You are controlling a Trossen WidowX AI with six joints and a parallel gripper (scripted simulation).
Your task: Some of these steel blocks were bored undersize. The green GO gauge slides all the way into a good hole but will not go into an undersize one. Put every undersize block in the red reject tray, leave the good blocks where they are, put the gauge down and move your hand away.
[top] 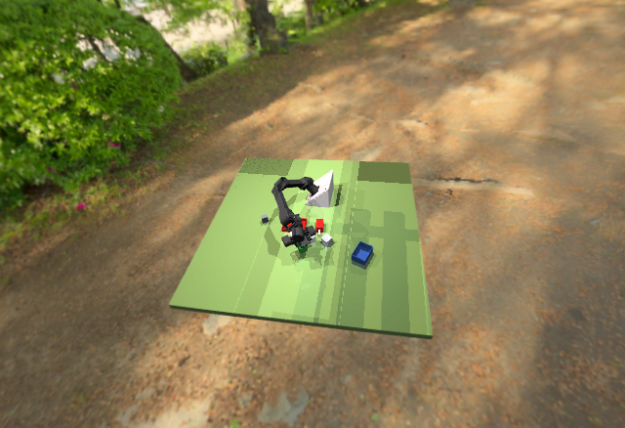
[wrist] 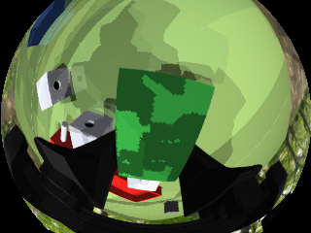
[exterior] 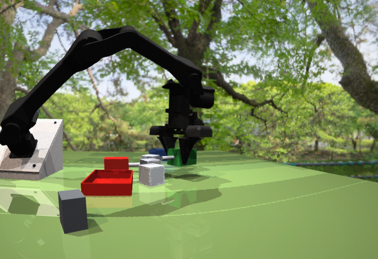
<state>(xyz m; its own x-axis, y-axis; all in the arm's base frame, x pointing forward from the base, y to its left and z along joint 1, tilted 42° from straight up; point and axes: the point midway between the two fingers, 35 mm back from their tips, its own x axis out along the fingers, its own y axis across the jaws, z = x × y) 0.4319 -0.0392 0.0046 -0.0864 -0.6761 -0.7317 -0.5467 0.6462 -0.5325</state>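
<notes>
My gripper tip is now 140 mm past the red block, 90 mm to the right of it and 20 mm above it. The rest, counted from my gripper tip: green GO gauge 10 mm behind, 10 mm to the right, 20 mm above; red reject tray 170 mm behind, 70 mm to the right, 30 mm below; dark grey block 200 mm behind, 270 mm to the right, 20 mm below.
</notes>
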